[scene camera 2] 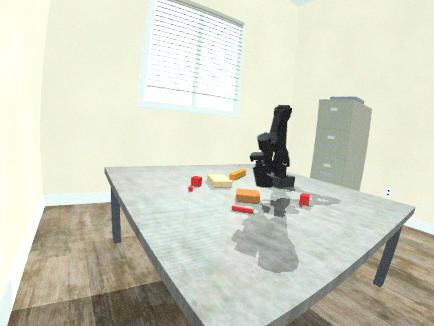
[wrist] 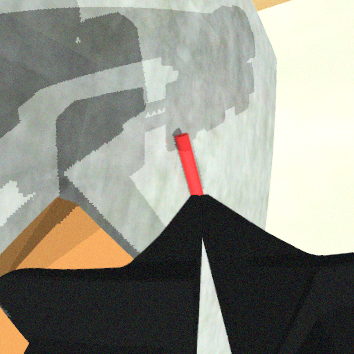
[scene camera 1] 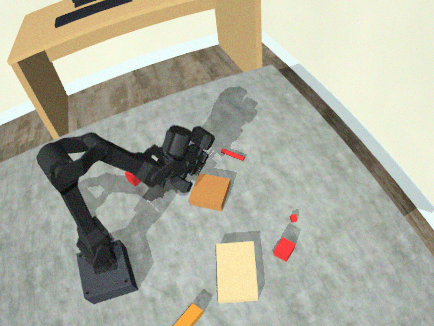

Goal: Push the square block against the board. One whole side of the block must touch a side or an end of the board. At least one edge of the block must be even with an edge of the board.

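Places are measured from the arm's base along level axes (x back, y down, z right), in centimetres.
Pixels of known places: gripper, fingertip midpoint: [scene camera 2: 257, 185] [wrist: 198, 202] [scene camera 1: 207, 156]; arm's base at its link origin: [scene camera 1: 104, 261].
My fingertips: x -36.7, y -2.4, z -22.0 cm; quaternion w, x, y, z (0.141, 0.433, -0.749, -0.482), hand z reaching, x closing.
Ahead of a thing's pixels: the offset from my fingertips to its top centre.
The orange square block {dx +2.4, dy +5.1, dz +7.9 cm} [scene camera 1: 210, 191] [scene camera 2: 247, 196] [wrist: 75, 240] lies flat on the table, turned at an angle to the board and apart from it. The pale yellow board {dx +3.9, dy +5.1, dz +34.5 cm} [scene camera 1: 236, 272] [scene camera 2: 219, 181] lies flat, below the block in scene camera 1; it does not show in the wrist view. My gripper [wrist: 198, 202] is shut and empty. It is beside the block, at its upper left in scene camera 1, where its fingertips are hard to make out. In the wrist view, a finger covers part of the block. Whether gripper and block touch is unclear.
A red stick {dx -9.0, dy +6.7, dz -3.6 cm} [scene camera 1: 233, 154] [scene camera 2: 242, 209] [wrist: 189, 165] lies near the block. A red cube {dx -9.9, dy +4.1, dz +33.6 cm} [scene camera 1: 284, 249] [scene camera 2: 196, 181] and a tiny red piece {dx -16.7, dy +6.5, dz +25.3 cm} [scene camera 1: 293, 218] [scene camera 2: 190, 189] are beside the board. Another red cube {dx +23.5, dy +4.1, dz -6.7 cm} [scene camera 1: 132, 179] [scene camera 2: 304, 199] is near the arm. An orange-yellow bar {dx +25.3, dy +5.0, dz +46.7 cm} [scene camera 1: 189, 316] [scene camera 2: 238, 174] lies near the board.
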